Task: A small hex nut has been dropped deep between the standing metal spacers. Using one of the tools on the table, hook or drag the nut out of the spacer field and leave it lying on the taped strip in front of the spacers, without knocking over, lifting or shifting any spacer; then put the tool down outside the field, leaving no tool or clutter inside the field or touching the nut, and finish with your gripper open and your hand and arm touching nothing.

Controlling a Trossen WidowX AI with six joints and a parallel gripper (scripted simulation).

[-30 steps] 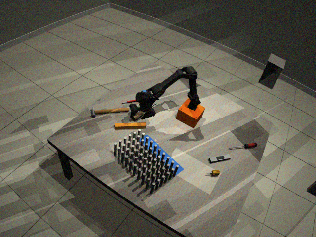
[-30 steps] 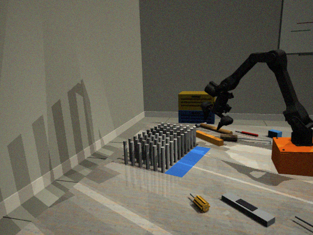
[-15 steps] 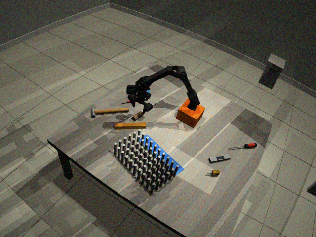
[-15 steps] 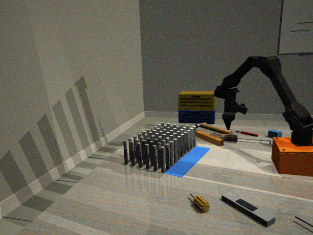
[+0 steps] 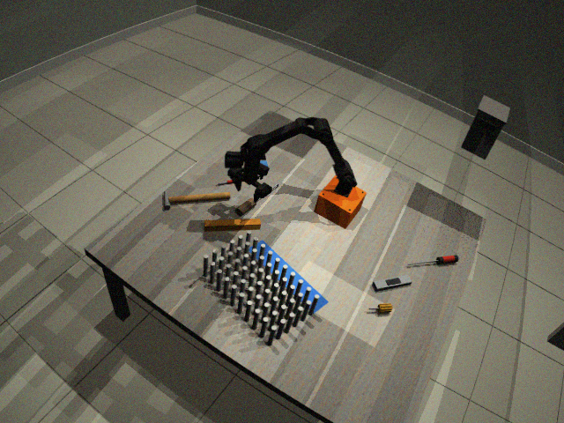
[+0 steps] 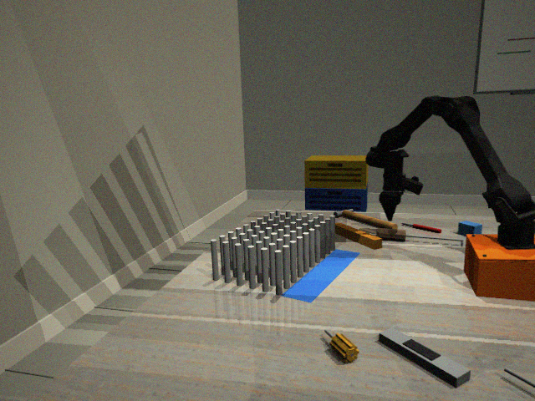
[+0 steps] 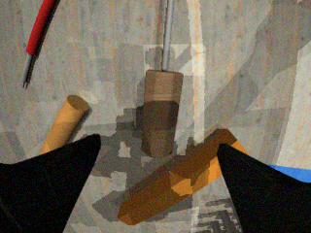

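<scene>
Now: the wooden-handled tool 100 mm behind my gripper tip, 20 mm to the left of it and 60 mm below it. The rest, counted from my gripper tip: blue taped strip (210 mm ahead, 290 mm to the left, 80 mm below); then orange bar (110 mm ahead, 60 mm below); then blue cube (260 mm behind, 70 mm to the right, 60 mm below).
</scene>
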